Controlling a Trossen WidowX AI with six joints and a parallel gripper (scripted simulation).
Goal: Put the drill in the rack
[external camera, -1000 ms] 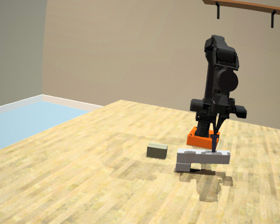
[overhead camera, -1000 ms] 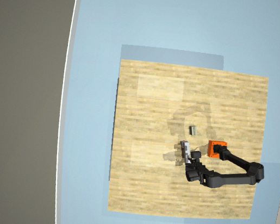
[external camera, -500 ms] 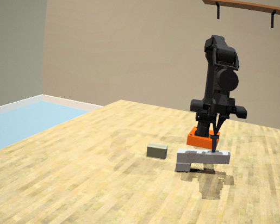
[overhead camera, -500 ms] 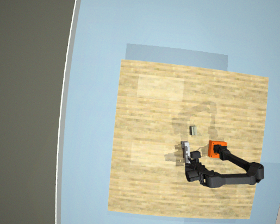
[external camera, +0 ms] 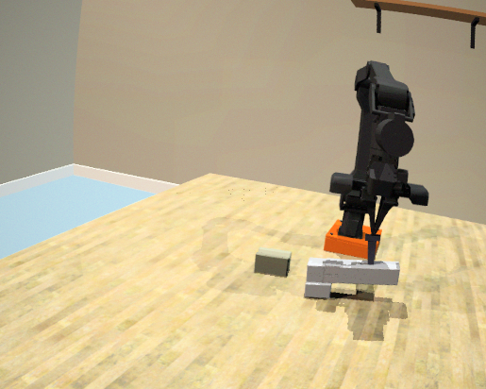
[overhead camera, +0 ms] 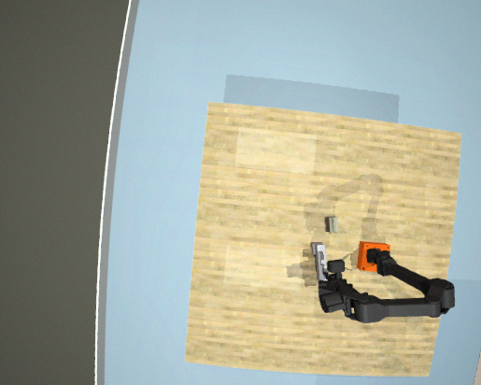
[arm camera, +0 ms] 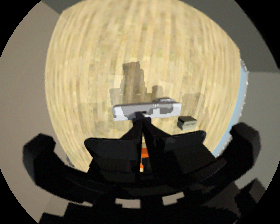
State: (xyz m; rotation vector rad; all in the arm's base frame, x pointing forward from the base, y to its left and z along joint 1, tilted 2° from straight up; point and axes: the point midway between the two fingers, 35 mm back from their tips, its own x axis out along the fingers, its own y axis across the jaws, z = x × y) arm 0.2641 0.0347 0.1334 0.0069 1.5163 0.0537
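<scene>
My gripper tip is 30 mm above the thin dark blue key. The rest, counted from my gripper tip: housing (30 mm to the right, 90 mm below); grey slatted rack (80 mm behind, 200 mm to the right, 120 mm below); drill (50 mm to the right, 80 mm below).
</scene>
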